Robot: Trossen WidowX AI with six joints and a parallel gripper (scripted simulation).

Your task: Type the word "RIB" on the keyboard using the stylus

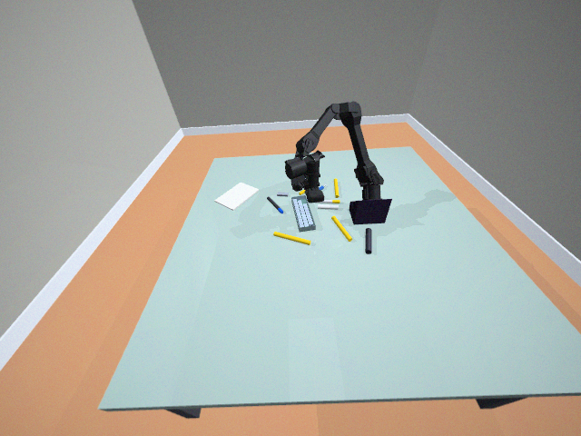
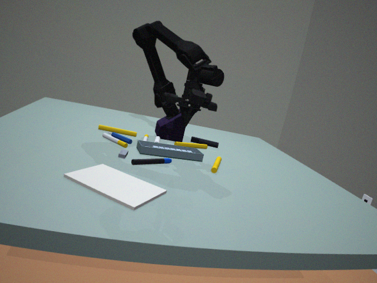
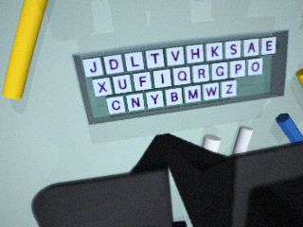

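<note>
The blue stylus is 220 mm to the right of my gripper tip, 90 mm below it and 90 mm behind it. The rest, counted from my gripper tip: black cylinder (210 mm behind, 170 mm to the left, 90 mm below); then grey eraser (210 mm to the right, 110 mm ahead, 90 mm below); then black-and-blue marker (140 mm ahead, 100 mm to the right, 90 mm below).
</note>
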